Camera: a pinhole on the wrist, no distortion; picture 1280 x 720 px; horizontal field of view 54.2 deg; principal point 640.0 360.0 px. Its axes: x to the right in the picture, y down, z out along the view. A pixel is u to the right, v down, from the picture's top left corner.
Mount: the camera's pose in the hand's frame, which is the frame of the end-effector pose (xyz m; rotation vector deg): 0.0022 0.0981 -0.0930 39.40 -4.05 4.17
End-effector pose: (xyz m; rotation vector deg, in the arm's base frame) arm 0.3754 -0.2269 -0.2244 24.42 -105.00 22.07
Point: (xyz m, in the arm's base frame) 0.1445 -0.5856 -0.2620
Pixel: 840.8 483.8
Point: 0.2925 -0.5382 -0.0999
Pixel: 1173.6 45.1
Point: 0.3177 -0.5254 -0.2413
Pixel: 747.5 131.2
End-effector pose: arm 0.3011 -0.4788 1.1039 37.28 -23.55 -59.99
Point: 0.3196 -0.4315 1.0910
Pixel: 195.5 96.3
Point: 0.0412 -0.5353 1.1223
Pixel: 462.8 262.8
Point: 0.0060 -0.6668 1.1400
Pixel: 768.0 264.1
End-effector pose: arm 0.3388 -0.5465 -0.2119 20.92 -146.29 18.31
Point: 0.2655 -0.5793 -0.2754
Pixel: 898.3 624.4
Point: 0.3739 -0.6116 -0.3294
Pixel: 284.1 419.2
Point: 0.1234 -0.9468 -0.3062
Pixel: 1142.4 197.3
